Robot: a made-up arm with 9 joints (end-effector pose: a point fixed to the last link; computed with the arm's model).
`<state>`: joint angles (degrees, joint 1 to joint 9).
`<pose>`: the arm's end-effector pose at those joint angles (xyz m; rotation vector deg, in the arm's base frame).
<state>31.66 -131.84 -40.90 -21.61 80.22 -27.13 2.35 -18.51 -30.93</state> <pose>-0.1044 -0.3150 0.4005 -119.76 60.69 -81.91</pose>
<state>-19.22 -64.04 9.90 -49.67 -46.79 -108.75 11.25 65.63 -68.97</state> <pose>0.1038 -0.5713 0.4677 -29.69 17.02 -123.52</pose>
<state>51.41 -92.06 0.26 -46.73 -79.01 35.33 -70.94 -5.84 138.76</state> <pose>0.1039 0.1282 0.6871 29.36 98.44 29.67</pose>
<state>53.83 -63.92 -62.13 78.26 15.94 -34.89 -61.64 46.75 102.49</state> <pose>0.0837 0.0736 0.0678 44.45 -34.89 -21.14</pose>
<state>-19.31 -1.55 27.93 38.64 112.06 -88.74 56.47 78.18 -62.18</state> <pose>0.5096 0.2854 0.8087 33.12 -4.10 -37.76</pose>
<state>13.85 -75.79 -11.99 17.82 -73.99 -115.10 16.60 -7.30 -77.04</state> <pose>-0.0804 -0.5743 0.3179 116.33 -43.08 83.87</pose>
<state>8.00 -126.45 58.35 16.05 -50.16 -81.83 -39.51 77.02 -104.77</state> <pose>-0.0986 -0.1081 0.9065 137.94 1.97 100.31</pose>
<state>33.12 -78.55 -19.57 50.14 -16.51 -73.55 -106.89 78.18 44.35</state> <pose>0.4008 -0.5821 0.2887 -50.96 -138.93 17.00</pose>
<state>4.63 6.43 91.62 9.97 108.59 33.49 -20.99 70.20 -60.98</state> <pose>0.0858 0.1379 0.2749 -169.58 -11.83 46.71</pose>
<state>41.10 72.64 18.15 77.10 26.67 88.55 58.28 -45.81 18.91</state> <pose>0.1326 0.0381 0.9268 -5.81 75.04 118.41</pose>
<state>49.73 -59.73 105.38 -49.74 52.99 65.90 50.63 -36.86 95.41</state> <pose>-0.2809 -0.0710 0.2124 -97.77 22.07 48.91</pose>
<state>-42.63 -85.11 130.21 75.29 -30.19 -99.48 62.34 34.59 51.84</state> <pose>-0.2972 0.2644 0.4453 -33.19 6.77 53.77</pose>
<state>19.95 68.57 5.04 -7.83 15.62 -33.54 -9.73 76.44 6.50</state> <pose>0.1948 0.3938 0.6301 -87.02 -51.58 26.17</pose>
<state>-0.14 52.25 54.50 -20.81 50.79 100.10 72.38 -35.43 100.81</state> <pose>0.0839 -0.4096 0.4475 -77.07 -34.18 152.78</pose>
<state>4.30 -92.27 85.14 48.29 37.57 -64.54 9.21 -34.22 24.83</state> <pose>0.1778 -0.2125 0.7875 108.72 52.45 83.51</pose>
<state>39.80 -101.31 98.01 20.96 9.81 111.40 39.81 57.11 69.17</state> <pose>-0.1888 0.4074 0.3597 -153.31 44.88 16.70</pose>
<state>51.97 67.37 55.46 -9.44 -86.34 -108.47 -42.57 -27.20 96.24</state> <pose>0.7139 0.3646 0.3452 -61.13 -110.19 -35.98</pose>
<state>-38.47 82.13 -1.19 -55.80 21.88 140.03 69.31 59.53 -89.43</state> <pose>0.3842 -0.0546 0.8105 168.57 24.17 14.06</pose>
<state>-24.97 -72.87 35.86 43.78 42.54 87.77 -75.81 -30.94 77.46</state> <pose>0.1451 0.4429 0.7974 1.76 175.95 -37.78</pose>
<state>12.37 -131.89 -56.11 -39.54 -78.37 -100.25 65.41 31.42 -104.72</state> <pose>-0.4315 -0.1699 0.1198 97.18 -115.04 80.01</pose>
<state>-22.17 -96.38 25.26 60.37 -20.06 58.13 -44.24 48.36 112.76</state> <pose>0.1188 0.2581 0.7870 -28.81 168.28 -14.56</pose>
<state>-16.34 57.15 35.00 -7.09 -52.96 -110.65 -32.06 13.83 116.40</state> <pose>0.4205 0.3310 0.9591 20.73 135.65 44.32</pose>
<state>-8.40 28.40 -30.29 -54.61 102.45 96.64 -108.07 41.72 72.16</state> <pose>0.0836 0.1727 1.0849 100.89 -7.99 -13.79</pose>
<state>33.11 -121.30 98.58 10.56 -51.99 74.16 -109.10 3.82 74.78</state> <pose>-0.1764 0.2738 0.1261 72.34 -110.86 98.08</pose>
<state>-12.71 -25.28 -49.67 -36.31 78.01 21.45 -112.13 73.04 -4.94</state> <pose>0.3556 0.0594 0.7530 -71.29 104.25 103.53</pose>
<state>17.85 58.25 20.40 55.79 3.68 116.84 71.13 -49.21 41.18</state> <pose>0.2606 -0.0908 0.9890 35.29 92.27 135.01</pose>
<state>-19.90 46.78 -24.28 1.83 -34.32 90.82 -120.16 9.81 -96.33</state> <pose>0.1192 -0.1061 0.7212 8.51 -45.65 118.12</pose>
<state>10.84 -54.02 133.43 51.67 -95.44 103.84 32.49 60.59 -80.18</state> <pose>0.0362 -0.2545 0.0726 -32.71 81.41 -93.95</pose>
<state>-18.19 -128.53 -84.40 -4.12 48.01 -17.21 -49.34 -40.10 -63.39</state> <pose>0.0741 -0.2983 0.2183 -20.38 79.49 -104.35</pose>
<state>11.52 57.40 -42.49 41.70 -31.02 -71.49 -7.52 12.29 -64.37</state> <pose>0.3823 0.5845 0.1275 -69.76 -77.51 21.43</pose>
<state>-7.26 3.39 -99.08 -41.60 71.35 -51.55 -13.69 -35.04 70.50</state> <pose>0.4444 0.2539 0.1048 -54.41 102.93 -41.42</pose>
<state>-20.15 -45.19 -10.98 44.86 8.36 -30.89 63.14 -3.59 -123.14</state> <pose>0.4948 -0.0247 0.5777 29.32 160.77 -24.31</pose>
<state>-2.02 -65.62 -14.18 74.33 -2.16 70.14 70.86 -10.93 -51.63</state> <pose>0.3507 0.0881 0.7927 19.10 -45.91 -56.52</pose>
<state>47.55 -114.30 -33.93 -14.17 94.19 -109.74 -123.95 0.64 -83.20</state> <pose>0.0010 -0.7105 0.6798 97.11 -41.00 31.93</pose>
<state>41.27 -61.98 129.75 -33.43 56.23 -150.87 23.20 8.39 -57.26</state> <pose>-0.4685 0.2314 0.6121 -9.66 24.25 69.52</pose>
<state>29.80 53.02 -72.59 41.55 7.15 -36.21 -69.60 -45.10 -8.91</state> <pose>-0.0654 0.4192 0.1855 -117.68 21.59 17.51</pose>
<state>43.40 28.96 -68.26 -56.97 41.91 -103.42 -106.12 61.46 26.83</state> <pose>0.6011 0.1727 -0.2588 36.91 -144.59 8.19</pose>
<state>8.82 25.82 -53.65 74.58 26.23 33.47 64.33 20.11 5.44</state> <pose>0.1843 0.2437 0.5261 -19.98 8.07 110.75</pose>
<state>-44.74 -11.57 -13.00 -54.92 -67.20 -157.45 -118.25 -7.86 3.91</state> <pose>0.6704 -0.1332 0.4693 -70.95 -137.82 -53.60</pose>
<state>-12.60 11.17 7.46 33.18 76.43 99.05 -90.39 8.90 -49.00</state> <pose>-0.1271 0.3863 0.8915 -126.09 65.96 95.73</pose>
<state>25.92 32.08 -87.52 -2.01 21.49 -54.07 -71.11 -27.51 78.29</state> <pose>0.2199 0.5352 -0.0832 78.09 -128.31 65.65</pose>
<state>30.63 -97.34 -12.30 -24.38 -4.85 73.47 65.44 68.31 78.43</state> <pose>0.1044 0.1483 0.6173 -53.19 15.21 -84.63</pose>
